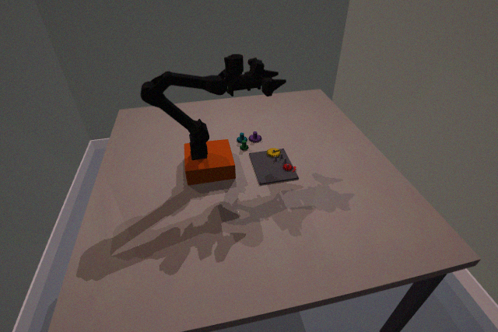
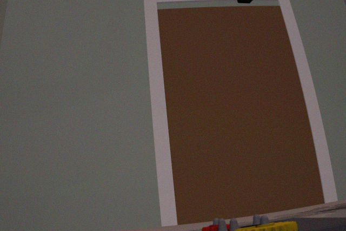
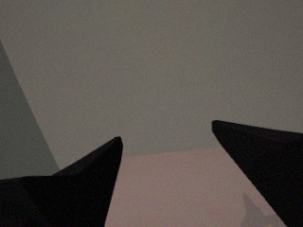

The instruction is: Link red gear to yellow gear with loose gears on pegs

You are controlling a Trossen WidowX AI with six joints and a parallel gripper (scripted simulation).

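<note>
The teal gear is 13 cm behind my gripper tip, 15 cm to the left of it and 36 cm below it. From my gripper tip the other things lie so: yellow gear: 2 cm behind, 1 cm to the right, 36 cm below; purple gear: 7 cm behind, 14 cm to the left, 36 cm below; red gear: 12 cm to the right, 36 cm below.
</note>
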